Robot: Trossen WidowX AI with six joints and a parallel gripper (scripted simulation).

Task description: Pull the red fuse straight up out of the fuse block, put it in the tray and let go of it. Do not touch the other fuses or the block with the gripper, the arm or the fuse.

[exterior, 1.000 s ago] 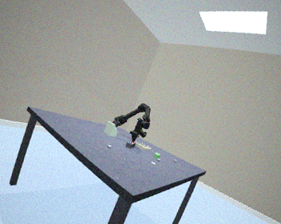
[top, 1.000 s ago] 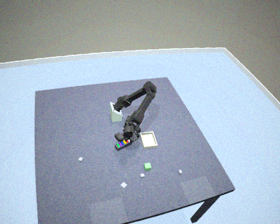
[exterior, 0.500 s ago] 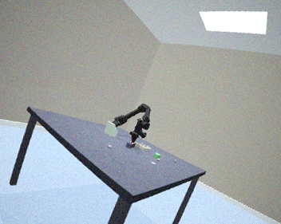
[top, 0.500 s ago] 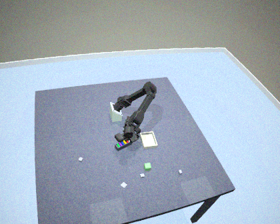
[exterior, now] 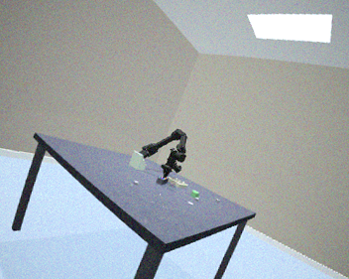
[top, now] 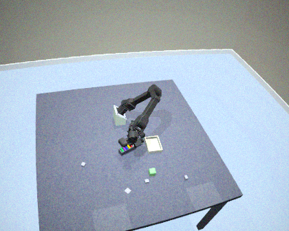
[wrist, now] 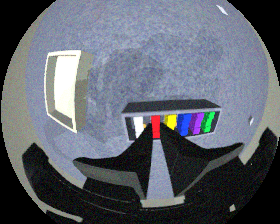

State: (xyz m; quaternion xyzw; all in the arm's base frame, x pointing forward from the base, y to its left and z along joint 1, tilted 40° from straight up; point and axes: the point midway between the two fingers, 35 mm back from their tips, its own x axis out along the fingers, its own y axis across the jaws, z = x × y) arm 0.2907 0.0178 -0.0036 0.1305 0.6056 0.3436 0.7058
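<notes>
The cream tray lies 10 mm ahead of my gripper tip, 170 mm to the left of it and 30 mm below it.
</notes>
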